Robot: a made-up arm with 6 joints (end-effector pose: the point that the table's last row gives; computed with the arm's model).
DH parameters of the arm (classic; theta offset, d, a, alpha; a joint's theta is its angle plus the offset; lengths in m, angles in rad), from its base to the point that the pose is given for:
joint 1: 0 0.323 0 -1.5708
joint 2: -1.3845 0 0.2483 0
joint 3: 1.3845 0 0.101 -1.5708
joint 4: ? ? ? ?
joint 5: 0 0 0.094 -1.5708
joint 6: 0 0.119 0 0
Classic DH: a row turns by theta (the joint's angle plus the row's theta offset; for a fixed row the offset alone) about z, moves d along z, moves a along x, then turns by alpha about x.
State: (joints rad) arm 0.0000 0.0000 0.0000 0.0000 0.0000 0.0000
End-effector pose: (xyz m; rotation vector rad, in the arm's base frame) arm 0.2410 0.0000 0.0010 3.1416 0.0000 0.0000
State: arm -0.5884 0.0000 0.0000 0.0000 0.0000 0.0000
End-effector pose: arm 0.2005 -0.1338 0.0010 3.0066 -0.9110 0.0000
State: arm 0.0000 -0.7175 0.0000 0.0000 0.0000 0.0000
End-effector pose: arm 0.3933 0.0000 0.2388 2.9416 0.0000 1.1030
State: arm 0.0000 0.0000 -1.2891 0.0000 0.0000 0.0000
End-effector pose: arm 0.6439 0.0000 0.5970 2.5113 0.0000 1.8876
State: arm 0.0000 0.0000 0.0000 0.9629 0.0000 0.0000
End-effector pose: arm 0.2007 -0.0772 0.0010 2.7845 -1.4548 0.0000
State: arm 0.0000 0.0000 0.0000 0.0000 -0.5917 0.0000
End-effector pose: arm 0.2914 0.0000 0.0737 3.0051 0.0000 0.9159
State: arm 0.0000 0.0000 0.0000 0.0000 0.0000 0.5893
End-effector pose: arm 0.2410 0.0000 0.0010 3.0062 -0.9123 0.0000
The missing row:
joint 4: 0 0.447 0 1.5708
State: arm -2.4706 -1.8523 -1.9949 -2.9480 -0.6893 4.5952
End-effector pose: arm 0.4281 0.3035 0.6929 0.1516 -0.0405 2.2696
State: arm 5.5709 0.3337 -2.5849 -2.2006 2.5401 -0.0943
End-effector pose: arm 0.1647 -0.2969 0.9363 0.5448 -1.8139 -0.7098
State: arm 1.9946 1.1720 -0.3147 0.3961 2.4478 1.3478
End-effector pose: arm -0.0131 -0.1101 0.1305 -0.0646 -0.3135 -0.0841
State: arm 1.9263 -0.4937 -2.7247 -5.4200 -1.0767 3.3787
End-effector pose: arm 0.2125 -0.2463 0.9639 1.5488 -0.5505 2.5980
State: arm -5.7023 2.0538 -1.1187 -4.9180 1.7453 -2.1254
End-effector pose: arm -0.2214 0.0110 -0.1985 -1.3436 -0.1067 0.8173
